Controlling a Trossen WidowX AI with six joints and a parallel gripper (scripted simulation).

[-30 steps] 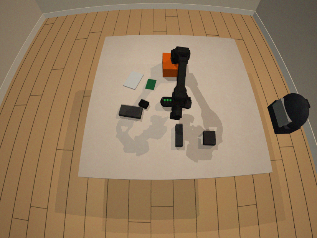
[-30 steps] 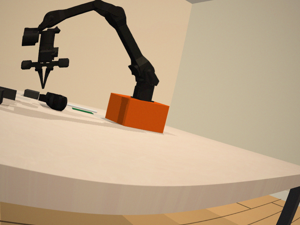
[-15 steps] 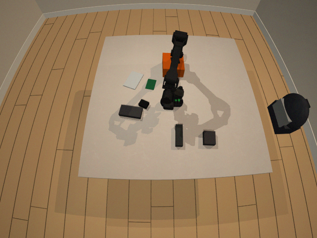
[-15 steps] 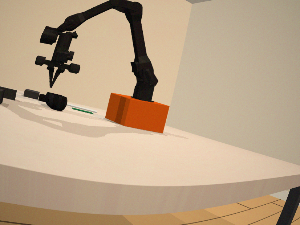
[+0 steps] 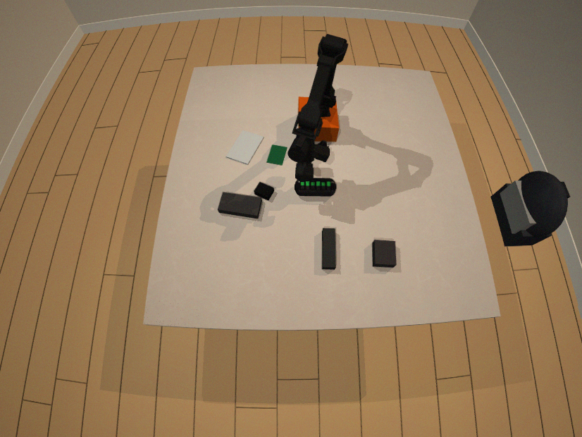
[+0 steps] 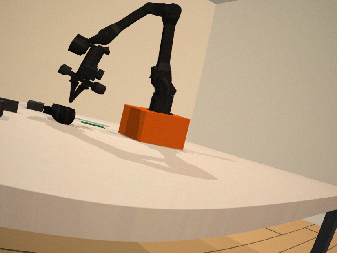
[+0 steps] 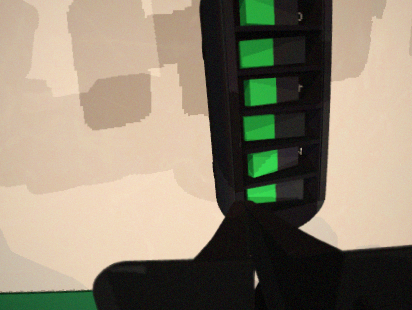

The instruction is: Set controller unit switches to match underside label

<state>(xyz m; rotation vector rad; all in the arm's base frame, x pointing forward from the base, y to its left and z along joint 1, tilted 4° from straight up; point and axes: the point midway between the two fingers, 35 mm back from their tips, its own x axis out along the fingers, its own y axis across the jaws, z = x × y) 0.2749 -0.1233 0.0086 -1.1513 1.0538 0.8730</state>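
Right now my gripper tip is 16 cm to the left of the black cube, 5 cm above it and 2 cm short of it. Round my gripper tip: black bar (28 cm ahead, 5 cm below, 4 cm to the left); then flat grey box (25 cm to the right, 6 cm ahead, 5 cm below); then green card (16 cm behind, 8 cm to the right, 6 cm below).
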